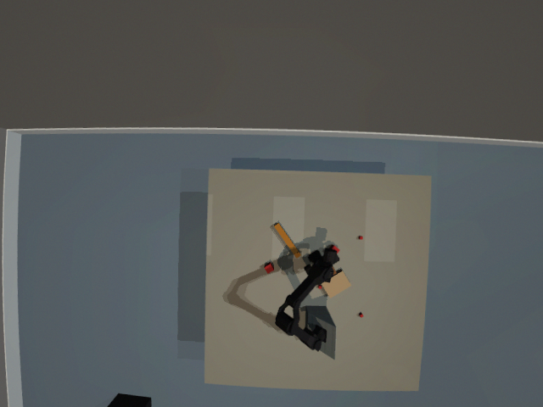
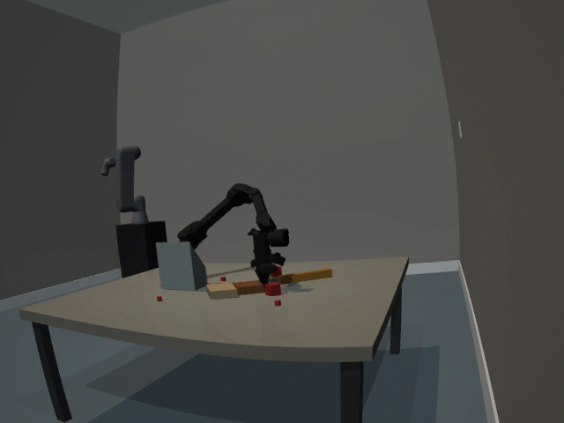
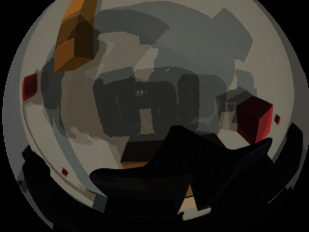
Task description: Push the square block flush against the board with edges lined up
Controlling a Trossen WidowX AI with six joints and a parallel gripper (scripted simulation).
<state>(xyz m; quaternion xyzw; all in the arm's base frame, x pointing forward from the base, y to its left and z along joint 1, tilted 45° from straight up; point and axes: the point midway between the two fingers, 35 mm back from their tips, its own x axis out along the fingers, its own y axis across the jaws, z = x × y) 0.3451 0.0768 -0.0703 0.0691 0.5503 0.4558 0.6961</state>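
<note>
The square block is 5 cm behind my gripper tip, 3 cm to the right of it and 1 cm above it. Also, from my gripper tip: board (18 cm to the left, 10 cm ahead, 1 cm above).
</note>
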